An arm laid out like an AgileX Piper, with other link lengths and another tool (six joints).
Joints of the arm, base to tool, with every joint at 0 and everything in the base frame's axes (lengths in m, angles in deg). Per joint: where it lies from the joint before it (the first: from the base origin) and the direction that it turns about. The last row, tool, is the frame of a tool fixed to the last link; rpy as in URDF.
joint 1: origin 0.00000 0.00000 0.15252 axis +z
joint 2: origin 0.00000 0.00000 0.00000 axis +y
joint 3: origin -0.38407 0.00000 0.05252 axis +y
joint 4: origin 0.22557 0.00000 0.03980 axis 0.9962 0 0.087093
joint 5: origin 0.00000 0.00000 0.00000 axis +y
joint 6: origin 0.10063 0.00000 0.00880 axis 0.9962 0 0.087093
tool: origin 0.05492 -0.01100 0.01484 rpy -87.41 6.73 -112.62
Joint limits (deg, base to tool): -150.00..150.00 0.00..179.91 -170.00..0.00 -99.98..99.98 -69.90..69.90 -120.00..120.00
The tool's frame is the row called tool.
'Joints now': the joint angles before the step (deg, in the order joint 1, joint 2, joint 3, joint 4, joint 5, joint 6). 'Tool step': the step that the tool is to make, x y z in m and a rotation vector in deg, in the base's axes. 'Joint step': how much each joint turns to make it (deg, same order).
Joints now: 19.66 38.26 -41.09 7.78 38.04 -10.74
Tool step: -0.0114 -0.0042 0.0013 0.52 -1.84 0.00
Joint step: -0.03 -2.56 0.28 -0.12 0.37 0.00
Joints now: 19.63 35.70 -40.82 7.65 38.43 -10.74
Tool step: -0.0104 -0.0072 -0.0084 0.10 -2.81 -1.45
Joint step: -0.99 -3.27 2.94 -0.91 -2.38 0.02
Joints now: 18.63 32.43 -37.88 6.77 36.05 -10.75
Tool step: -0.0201 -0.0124 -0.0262 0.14 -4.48 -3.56
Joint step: -2.86 -6.68 7.02 -1.26 -4.68 -0.04
